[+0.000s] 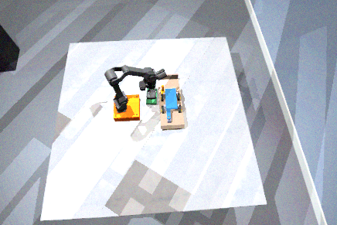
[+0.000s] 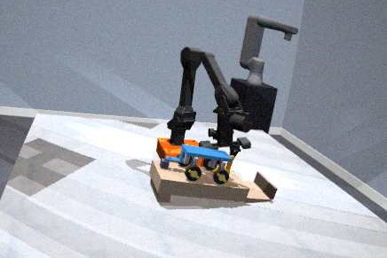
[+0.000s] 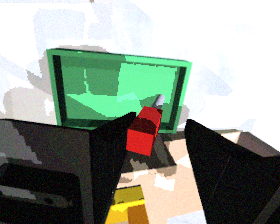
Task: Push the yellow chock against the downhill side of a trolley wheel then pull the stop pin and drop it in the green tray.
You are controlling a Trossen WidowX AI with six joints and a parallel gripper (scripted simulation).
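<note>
My gripper tip is now 60 mm above the green tray, 30 mm to the left of it and 10 mm past it. Also, from my gripper tip: red-headed stop pin (10 mm below); yellow chock (70 mm ahead, 50 mm to the right, 30 mm above); raised wooden lip (130 mm ahead, 110 mm to the left, 20 mm below).
</note>
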